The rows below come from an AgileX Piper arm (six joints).
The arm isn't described. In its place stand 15 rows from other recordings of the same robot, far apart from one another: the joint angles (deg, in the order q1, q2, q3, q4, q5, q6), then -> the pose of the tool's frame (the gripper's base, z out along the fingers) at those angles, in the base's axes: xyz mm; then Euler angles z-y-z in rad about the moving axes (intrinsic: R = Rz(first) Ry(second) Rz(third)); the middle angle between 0 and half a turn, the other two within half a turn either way.
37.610 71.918 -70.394 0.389 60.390 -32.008 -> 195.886, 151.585, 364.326, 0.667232, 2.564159, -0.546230
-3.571 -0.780 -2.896 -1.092 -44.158 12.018 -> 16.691, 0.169, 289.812, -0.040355, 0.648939, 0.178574
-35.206 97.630 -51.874 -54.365 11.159 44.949 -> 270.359, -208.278, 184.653, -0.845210, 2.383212, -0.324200
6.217 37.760 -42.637 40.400 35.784 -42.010 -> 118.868, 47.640, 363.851, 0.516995, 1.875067, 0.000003
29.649 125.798 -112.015 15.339 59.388 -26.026 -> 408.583, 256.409, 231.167, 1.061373, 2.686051, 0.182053
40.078 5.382 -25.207 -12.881 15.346 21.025 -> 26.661, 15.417, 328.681, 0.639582, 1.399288, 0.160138
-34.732 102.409 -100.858 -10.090 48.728 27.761 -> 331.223, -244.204, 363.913, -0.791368, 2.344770, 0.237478
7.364 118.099 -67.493 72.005 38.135 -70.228 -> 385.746, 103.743, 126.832, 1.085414, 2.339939, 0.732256
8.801 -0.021 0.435 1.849 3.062 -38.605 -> 56.052, 8.837, 205.877, 0.155331, 1.544233, -0.641605
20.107 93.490 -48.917 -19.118 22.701 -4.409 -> 291.848, 94.593, 180.656, 0.092812, 2.623582, -0.611929
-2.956 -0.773 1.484 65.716 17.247 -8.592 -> 54.201, 21.827, 193.892, 0.222423, 1.621047, 0.993611
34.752 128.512 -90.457 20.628 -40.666 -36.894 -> 436.145, 277.160, 210.430, 0.373769, 1.473273, -0.342712
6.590 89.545 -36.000 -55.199 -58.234 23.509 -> 274.487, 95.664, 225.635, 0.890447, 1.644228, -0.166140
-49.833 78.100 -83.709 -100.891 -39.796 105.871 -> 232.519, -186.798, 477.104, -0.189886, 1.548255, 0.013405
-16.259 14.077 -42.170 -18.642 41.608 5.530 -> 15.537, -24.652, 373.635, -0.499213, 1.690020, -0.176593
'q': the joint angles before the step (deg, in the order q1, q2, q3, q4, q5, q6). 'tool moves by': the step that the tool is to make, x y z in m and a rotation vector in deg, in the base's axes. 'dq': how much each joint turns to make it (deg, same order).
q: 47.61 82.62 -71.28 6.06 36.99 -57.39
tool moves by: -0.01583 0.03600 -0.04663 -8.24 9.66 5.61
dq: 5.67 7.28 -0.08 1.81 5.31 0.47
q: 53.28 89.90 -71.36 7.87 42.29 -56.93
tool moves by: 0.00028 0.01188 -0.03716 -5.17 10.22 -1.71
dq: 0.23 5.82 -0.04 4.26 4.33 1.68
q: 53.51 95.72 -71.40 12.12 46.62 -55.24
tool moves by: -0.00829 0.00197 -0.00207 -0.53 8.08 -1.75
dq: 0.00 0.75 -0.76 5.58 5.16 1.27
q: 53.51 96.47 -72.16 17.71 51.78 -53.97
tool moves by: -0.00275 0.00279 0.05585 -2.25 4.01 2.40
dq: 0.00 -0.01 -13.13 -0.16 17.35 2.98
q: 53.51 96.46 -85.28 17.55 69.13 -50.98
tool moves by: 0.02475 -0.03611 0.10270 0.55 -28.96 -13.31
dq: 0.00 -5.49 -14.83 -28.10 1.57 12.43
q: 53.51 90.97 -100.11 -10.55 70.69 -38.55
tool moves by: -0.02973 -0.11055 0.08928 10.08 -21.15 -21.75
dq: -2.92 -17.05 1.08 -21.84 0.14 15.22
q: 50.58 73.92 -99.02 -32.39 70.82 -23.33
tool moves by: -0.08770 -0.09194 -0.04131 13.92 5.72 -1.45
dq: -0.49 -27.17 24.31 7.76 0.00 9.34
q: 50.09 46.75 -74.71 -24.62 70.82 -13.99
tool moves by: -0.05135 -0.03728 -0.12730 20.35 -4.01 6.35
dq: -0.01 -31.13 38.75 6.69 -24.30 10.10
